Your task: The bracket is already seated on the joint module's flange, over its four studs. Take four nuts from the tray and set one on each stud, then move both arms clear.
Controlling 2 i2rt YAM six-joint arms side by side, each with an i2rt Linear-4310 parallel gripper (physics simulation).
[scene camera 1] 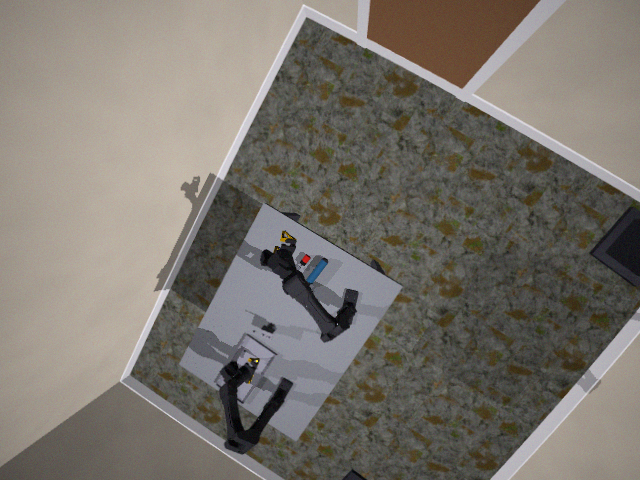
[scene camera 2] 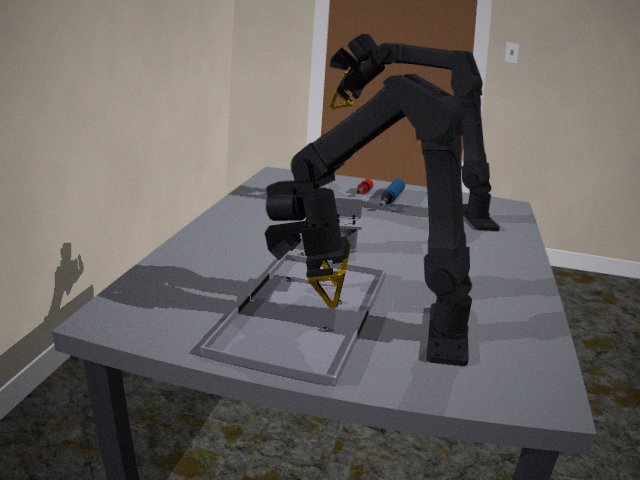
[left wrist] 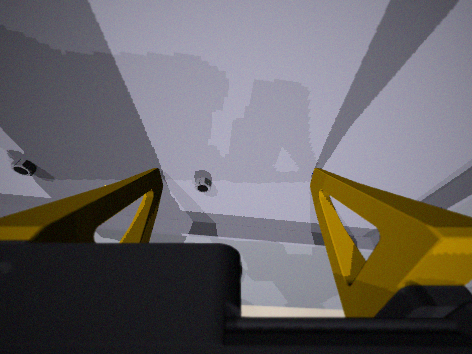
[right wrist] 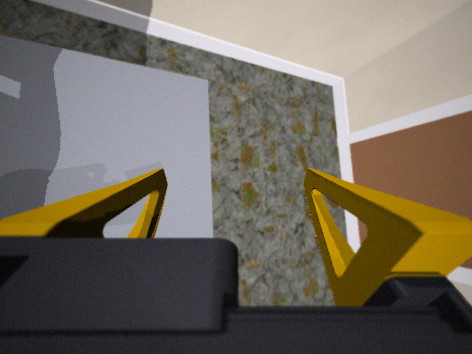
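Pixels of known places: left gripper, between the fingertips: point(scene camera 1: 256, 365) point(scene camera 2: 335, 296) point(left wrist: 236, 176); right gripper, between the fingertips: point(scene camera 1: 280, 238) point(scene camera 2: 335, 99) point(right wrist: 235, 176); left arm's base, origin of its link: point(scene camera 1: 281, 392) point(scene camera 2: 447, 334); right arm's base, origin of its link: point(scene camera 1: 348, 306) point(scene camera 2: 476, 218).
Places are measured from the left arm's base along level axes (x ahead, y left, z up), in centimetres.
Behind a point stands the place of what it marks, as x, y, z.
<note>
My left gripper point(scene camera 1: 251, 370) @[21.7, -7.8, 0.6] point(scene camera 2: 336, 303) @[21.7, -7.8, 0.6] point(left wrist: 236, 176) @[21.7, -7.8, 0.6] is open and empty, low over the grey tray point(scene camera 1: 262, 343) @[24.4, -22.3, 0.7] point(scene camera 2: 268, 367) @[27.3, 19.8, 0.9]. In the left wrist view one nut point(left wrist: 203, 181) @[21.3, -5.8, 0.8] lies on the tray floor in the gap between the fingertips, and another nut point(left wrist: 23, 166) @[21.7, 4.7, 0.9] lies outside the finger at the left. Scene camera 2 shows a nut point(scene camera 2: 324, 328) @[21.4, 5.2, 0.9] in the tray's front part and one point(scene camera 2: 288, 279) @[32.0, -11.9, 0.8] farther back. The joint module point(scene camera 2: 352, 241) @[22.4, -32.3, 2.6] stands behind the tray, partly hidden by the left arm; its bracket and studs are too small to judge. My right gripper point(scene camera 1: 281, 242) @[38.4, -90.6, 26.2] point(right wrist: 235, 176) @[38.4, -90.6, 26.2] is open and empty, high above the table's far end.
A red tool point(scene camera 1: 305, 259) @[25.6, -82.0, 3.2] point(scene camera 2: 365, 186) @[25.3, -78.3, 2.6] and a blue tool point(scene camera 1: 317, 271) @[16.6, -79.6, 4.1] point(scene camera 2: 393, 191) @[16.5, -72.9, 3.7] lie near the table's far end, beside the right arm. Small dark specks lie between tray and module. The tray has a low raised rim.
</note>
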